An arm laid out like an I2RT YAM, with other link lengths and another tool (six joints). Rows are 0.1 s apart.
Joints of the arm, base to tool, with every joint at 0 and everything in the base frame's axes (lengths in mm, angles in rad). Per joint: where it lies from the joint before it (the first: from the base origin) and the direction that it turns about. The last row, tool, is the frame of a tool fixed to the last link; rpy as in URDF.
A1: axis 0 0 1 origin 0 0 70.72
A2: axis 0 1 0 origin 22.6 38.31 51.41
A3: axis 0 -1 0 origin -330 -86 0
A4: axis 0 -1 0 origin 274.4 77.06 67.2
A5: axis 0 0 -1 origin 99.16 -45.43 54.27
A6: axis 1 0 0 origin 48.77 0 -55.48
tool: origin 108 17 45 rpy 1.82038 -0.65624 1.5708
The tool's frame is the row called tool.
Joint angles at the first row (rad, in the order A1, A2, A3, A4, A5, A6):
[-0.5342, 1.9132, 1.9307, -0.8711, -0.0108, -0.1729]
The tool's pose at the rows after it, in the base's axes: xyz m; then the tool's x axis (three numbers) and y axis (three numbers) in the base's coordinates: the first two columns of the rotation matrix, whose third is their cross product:
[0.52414 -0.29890 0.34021 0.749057 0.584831 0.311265 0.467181 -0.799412 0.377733]
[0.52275 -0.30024 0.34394 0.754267 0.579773 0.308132 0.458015 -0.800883 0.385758]
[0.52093 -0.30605 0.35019 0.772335 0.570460 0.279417 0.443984 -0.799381 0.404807]
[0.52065 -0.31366 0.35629 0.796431 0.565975 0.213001 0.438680 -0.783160 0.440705]
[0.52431 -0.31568 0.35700 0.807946 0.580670 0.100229 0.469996 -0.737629 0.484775]
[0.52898 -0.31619 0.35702 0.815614 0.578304 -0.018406 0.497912 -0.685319 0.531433]
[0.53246 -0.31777 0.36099 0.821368 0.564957 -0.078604 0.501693 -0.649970 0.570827]
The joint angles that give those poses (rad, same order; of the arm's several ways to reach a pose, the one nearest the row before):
[-0.5335, 1.9063, 1.9246, -0.8690, -0.0054, -0.1709]
[-0.5333, 1.9022, 1.9284, -0.8703, 0.0061, -0.1671]
[-0.5324, 1.9091, 1.9605, -0.8913, 0.0485, -0.1710]
[-0.5245, 1.9268, 2.0097, -0.9192, 0.1276, -0.1961]
[-0.5009, 1.9478, 2.0479, -0.9368, 0.2337, -0.2596]
[-0.4702, 1.9601, 2.0586, -0.9247, 0.3556, -0.3204]
[-0.4526, 1.9597, 2.0497, -0.8890, 0.4314, -0.3542]

